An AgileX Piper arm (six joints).
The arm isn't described. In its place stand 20 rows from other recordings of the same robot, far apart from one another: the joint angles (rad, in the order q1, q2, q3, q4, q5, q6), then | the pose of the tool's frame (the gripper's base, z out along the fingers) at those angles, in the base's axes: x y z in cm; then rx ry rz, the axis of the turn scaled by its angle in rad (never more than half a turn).
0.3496, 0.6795, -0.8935, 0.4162, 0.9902, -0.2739 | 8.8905 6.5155 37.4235 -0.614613 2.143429 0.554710
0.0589, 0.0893, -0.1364, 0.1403, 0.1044, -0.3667 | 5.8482 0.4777 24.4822 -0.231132 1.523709 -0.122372
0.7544, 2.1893, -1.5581, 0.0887, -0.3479, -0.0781 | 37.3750 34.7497 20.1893 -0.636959 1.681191 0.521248
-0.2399, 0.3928, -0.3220, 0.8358, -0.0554, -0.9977 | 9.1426 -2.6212 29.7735 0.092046 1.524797 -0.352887
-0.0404, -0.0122, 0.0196, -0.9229, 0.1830, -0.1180 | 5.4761 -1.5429 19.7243 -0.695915 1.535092 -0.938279
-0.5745, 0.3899, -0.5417, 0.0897, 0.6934, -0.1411 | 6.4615 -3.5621 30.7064 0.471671 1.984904 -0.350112
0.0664, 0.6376, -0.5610, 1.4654, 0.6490, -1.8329 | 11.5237 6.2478 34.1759 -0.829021 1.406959 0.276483
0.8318, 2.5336, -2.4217, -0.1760, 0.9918, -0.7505 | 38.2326 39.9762 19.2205 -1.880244 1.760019 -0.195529
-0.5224, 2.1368, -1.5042, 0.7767, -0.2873, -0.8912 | 41.9061 -26.2132 19.9821 0.510439 1.884862 -0.630810
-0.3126, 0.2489, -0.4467, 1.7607, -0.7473, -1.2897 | 1.7107 -6.9359 32.9155 1.104348 1.011306 -0.350628
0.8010, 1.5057, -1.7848, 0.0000, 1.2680, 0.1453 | 21.0781 21.7463 44.6273 -0.810497 2.382943 0.398710
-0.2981, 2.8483, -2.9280, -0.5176, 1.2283, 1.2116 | 53.0140 -20.7257 16.2638 1.632948 1.821508 -0.317314
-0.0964, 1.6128, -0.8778, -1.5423, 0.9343, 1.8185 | 29.7072 -10.2219 23.5450 0.867261 1.889528 -0.919019
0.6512, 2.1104, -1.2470, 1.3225, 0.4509, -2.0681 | 31.4073 28.7685 12.1120 -1.710589 1.697359 0.480437
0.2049, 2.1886, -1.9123, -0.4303, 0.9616, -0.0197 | 48.0077 6.7971 22.8885 -0.523884 2.598811 -0.489362
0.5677, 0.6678, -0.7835, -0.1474, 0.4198, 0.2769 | 11.4340 6.6457 38.1075 -0.338669 1.774238 0.455663
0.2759, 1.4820, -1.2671, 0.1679, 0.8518, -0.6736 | 30.0719 9.7032 32.2991 -1.075494 2.292644 0.046696
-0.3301, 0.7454, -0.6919, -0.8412, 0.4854, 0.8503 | 13.1588 -7.8542 34.7768 0.613715 1.784570 -0.510871
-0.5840, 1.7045, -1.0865, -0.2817, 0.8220, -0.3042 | 26.0339 -19.4270 20.3178 0.165320 3.005677 -0.450933
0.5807, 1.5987, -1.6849, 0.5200, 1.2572, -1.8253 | 25.2551 21.7160 39.9982 -2.262337 0.922000 0.188969
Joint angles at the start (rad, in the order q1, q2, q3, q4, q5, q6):
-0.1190 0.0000 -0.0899 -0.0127 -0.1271 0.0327
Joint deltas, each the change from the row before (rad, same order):
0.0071 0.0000 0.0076 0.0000 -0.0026 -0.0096
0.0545 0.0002 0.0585 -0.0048 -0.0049 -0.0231
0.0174 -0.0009 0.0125 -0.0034 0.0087 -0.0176
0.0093 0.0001 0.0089 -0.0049 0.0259 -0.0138
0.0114 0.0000 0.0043 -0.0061 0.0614 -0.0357
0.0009 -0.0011 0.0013 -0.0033 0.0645 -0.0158
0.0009 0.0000 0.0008 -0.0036 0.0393 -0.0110
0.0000 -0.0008 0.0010 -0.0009 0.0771 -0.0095
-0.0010 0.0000 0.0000 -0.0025 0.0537 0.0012
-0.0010 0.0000 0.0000 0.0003 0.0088 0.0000
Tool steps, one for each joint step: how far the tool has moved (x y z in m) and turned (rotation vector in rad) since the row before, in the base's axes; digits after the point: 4 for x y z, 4 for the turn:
0.0007 0.0003 -0.0023 -0.0085 0.0060 0.0043
0.0049 0.0024 -0.0191 -0.0224 0.0558 0.0477
0.0010 0.0009 -0.0049 -0.0195 0.0212 0.0128
0.0011 0.0005 -0.0053 -0.0171 0.0355 0.0054
0.0011 0.0005 -0.0070 -0.0395 0.0666 0.0035
0.0005 -0.0002 -0.0062 -0.0176 0.0650 -0.0030
0.0002 -0.0001 -0.0038 -0.0137 0.0403 -0.0013
-0.0002 -0.0003 -0.0073 -0.0088 0.0774 -0.0029
-0.0004 -0.0003 -0.0049 -0.0001 0.0537 -0.0035
-0.0001 -0.0001 -0.0008 0.0005 0.0088 -0.0013

